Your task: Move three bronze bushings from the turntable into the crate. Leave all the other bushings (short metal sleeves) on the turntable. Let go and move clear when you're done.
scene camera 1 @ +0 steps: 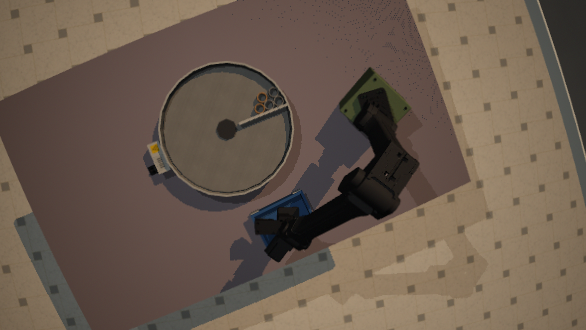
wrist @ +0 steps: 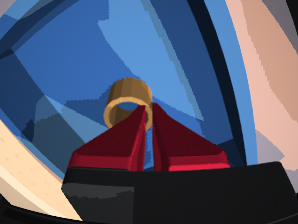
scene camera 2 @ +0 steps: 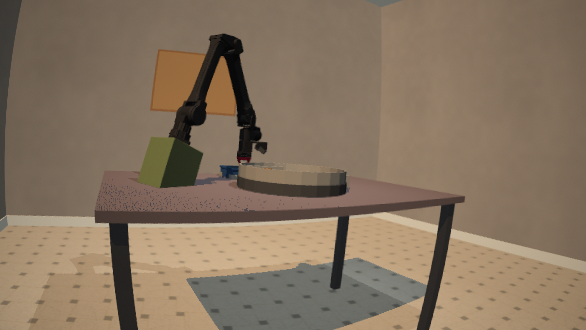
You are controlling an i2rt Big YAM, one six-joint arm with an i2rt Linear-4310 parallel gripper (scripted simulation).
Observation:
In view: my gripper (wrist: 148,110), a bronze bushing (wrist: 127,89) and a blue crate (scene camera 1: 297,199).
The blue crate shows as well in the wrist view (wrist: 65,65).

